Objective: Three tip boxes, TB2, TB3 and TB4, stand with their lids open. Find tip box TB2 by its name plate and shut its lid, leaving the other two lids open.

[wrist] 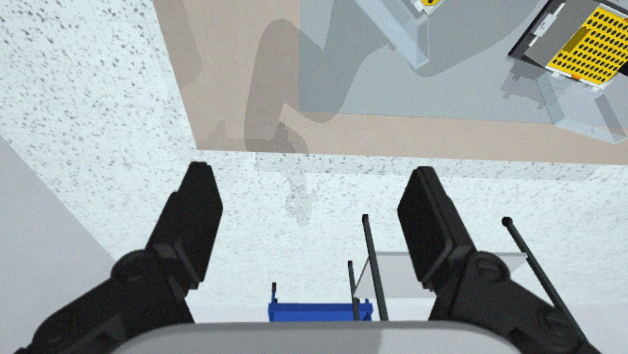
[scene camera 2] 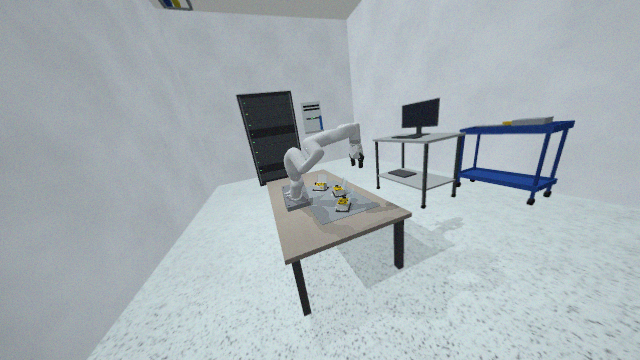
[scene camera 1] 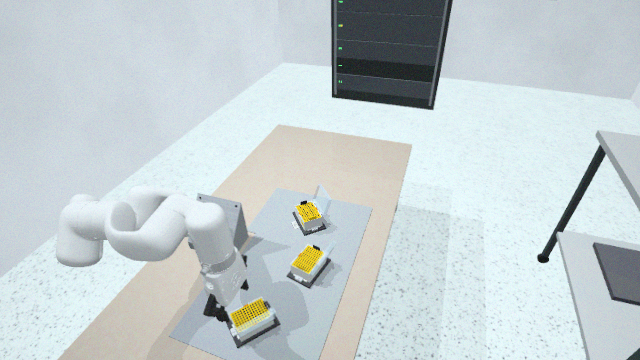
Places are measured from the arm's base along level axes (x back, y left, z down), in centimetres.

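Where they show: gripper, fingertip midpoint: [wrist: 312, 186] [scene camera 2: 357, 166] [scene camera 1: 233, 303]; arm's base at its link origin: [scene camera 2: 295, 194].
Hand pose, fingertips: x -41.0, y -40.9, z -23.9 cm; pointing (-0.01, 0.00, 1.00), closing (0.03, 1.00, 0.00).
Observation:
Things, the pixels of their top centre, and the offset from my fingertips. "*": a spot on its surface instead. Level surfaces: height alone.
- middle box at its top centre: [wrist: 610, 54] [scene camera 1: 308, 255] [scene camera 2: 337, 186] dx -1.2, dy +41.1, dz +27.7 cm
- far box at its top centre: [scene camera 1: 305, 210] [scene camera 2: 319, 183] dx +9.9, dy +65.0, dz +28.6 cm
- middle box's lid at a spot on its surface: [wrist: 582, 112] * dx -8.6, dy +41.0, dz +25.1 cm
- small white plate at a spot on its surface: [scene camera 1: 295, 225] * dx +13.5, dy +61.1, dz +35.0 cm
- grey mat at its surface level: dz +35.2 cm
- wooden table at its surface level: dz +35.5 cm
Three tip boxes with yellow racks and clear open lids stand in a row: the near box [scene camera 1: 251, 320] [scene camera 2: 343, 204], the middle box [scene camera 1: 309, 264] [scene camera 2: 339, 191] [wrist: 595, 47] and the far box [scene camera 1: 310, 215] [scene camera 2: 321, 186]. In the wrist view the middle box's lid [wrist: 582, 112] leans outward at the right, and the near box's lid [wrist: 395, 32] shows at the top. A small white plate [scene camera 1: 295, 225] lies by the far box. No name plate can be read, so which box is TB2 cannot be told. My gripper [scene camera 1: 232, 302] [scene camera 2: 357, 164] [wrist: 312, 186] is open and empty, high above the table.
The boxes stand on a grey mat [scene camera 1: 350, 220] on the wooden table [scene camera 1: 345, 145] [scene camera 2: 305, 240]. The grey arm base [scene camera 2: 298, 203] stands beside the mat. A desk [scene camera 2: 440, 137] with a monitor [scene camera 2: 421, 114], a blue cart [scene camera 2: 505, 176] and a server rack [scene camera 1: 385, 47] [scene camera 2: 272, 135] stand beyond the table.

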